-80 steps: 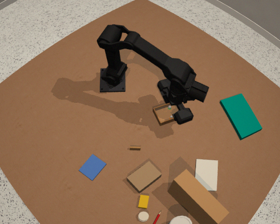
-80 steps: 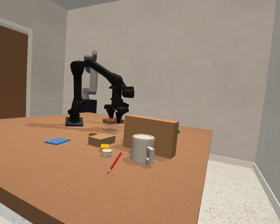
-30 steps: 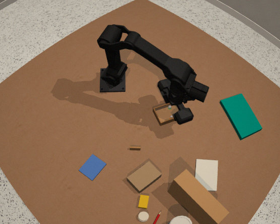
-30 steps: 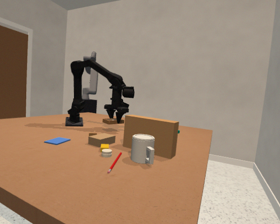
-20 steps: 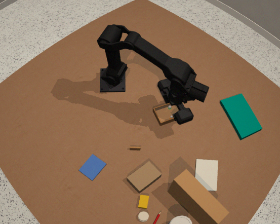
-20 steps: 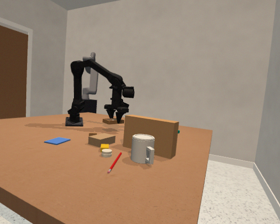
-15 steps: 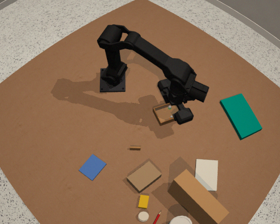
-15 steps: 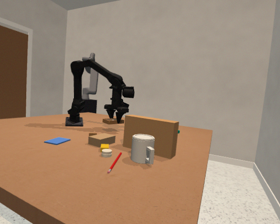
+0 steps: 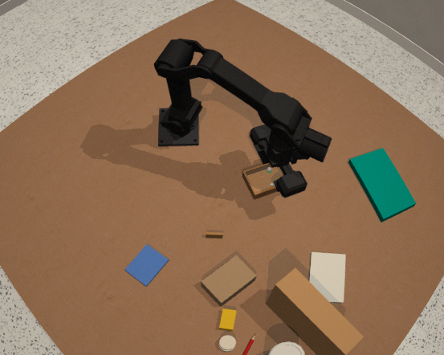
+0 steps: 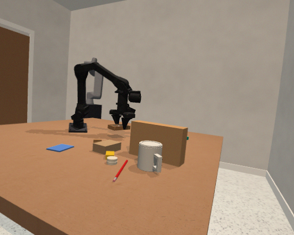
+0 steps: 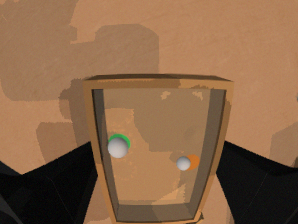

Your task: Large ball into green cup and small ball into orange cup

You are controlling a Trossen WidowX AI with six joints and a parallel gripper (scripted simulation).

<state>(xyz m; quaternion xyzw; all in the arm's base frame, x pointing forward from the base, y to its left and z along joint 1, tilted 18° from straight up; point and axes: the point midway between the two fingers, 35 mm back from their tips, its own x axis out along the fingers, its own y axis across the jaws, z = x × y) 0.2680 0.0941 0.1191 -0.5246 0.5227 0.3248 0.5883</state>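
My hand is 10 mm to the left of the wooden puzzle and 30 mm above it. Round my hand: green slab (190 mm ahead, 280 mm to the left, 80 mm below); then white slab (280 mm ahead, 50 mm to the right, 90 mm below); then tan box (130 mm ahead, 240 mm to the right, 70 mm below).
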